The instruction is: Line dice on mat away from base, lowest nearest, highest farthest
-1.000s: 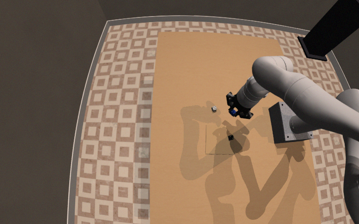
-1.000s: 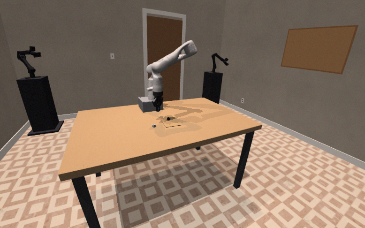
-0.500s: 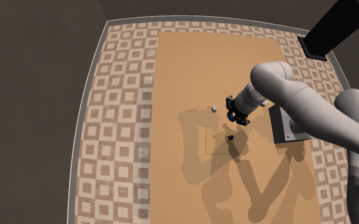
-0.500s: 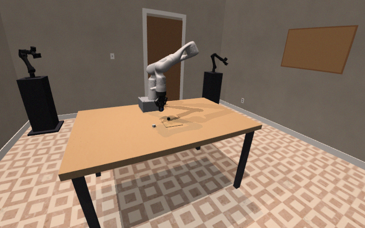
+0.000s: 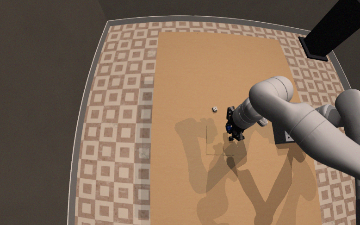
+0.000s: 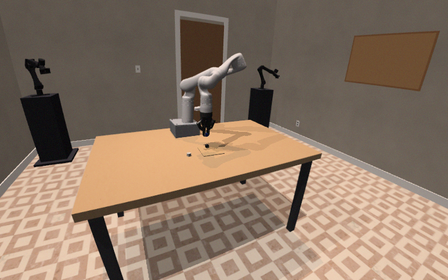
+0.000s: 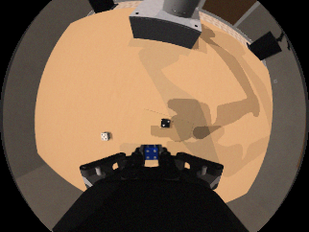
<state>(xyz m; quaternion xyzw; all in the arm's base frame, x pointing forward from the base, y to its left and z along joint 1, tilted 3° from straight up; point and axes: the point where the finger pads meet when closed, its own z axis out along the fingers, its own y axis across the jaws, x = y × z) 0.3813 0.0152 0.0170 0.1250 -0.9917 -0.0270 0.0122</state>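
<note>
My gripper is now 10 mm short of the mat, 30 mm to the right of it and 120 mm above it. From my hand the other things lie so: blue die (10 mm below); then black die (40 mm behind, 20 mm to the left, 110 mm below); then white die (30 mm ahead, 120 mm to the right, 110 mm below).
</note>
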